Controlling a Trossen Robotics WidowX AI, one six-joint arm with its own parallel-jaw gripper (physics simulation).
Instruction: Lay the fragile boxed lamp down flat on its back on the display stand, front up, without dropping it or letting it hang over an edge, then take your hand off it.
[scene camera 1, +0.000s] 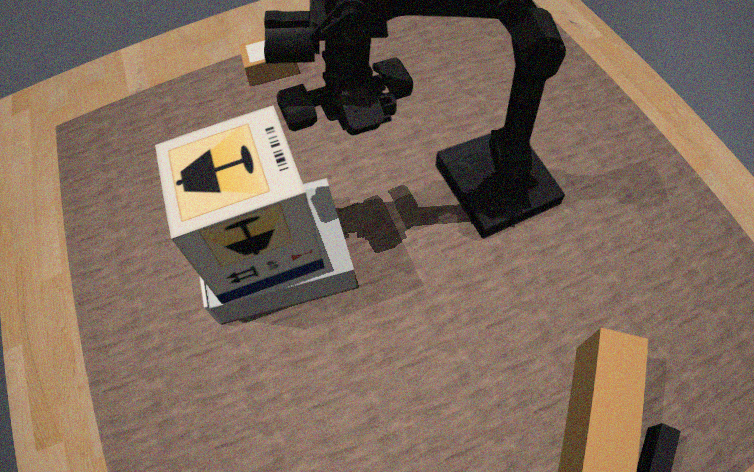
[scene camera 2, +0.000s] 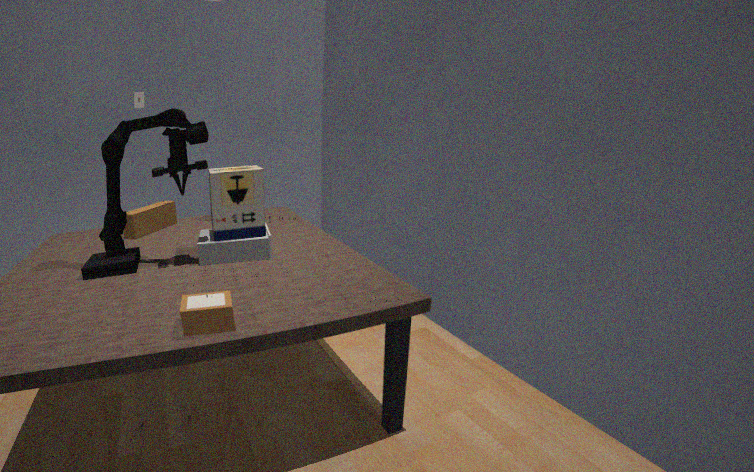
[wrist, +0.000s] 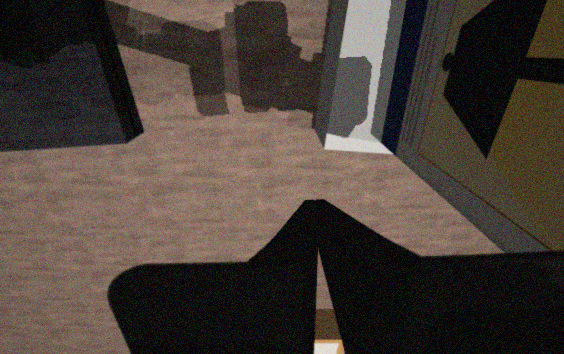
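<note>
The boxed lamp rests without tilt inside a low-walled white tray. A large lamp picture and a barcode are on its upward face; the side facing scene camera 2 shows an upside-down lamp. A dark blue band is low on its sides. I cannot tell whether the tray is the display stand. My gripper is shut and empty, pointing down beside the box's upper part, on the robot-base side. It is apart from the box. In scene camera 1 its fingertips are hard to make out.
A small wooden block with a white top lies near the table edge, partly behind the arm in scene camera 1. A long wooden block stands on the other side, with a black post beside it.
</note>
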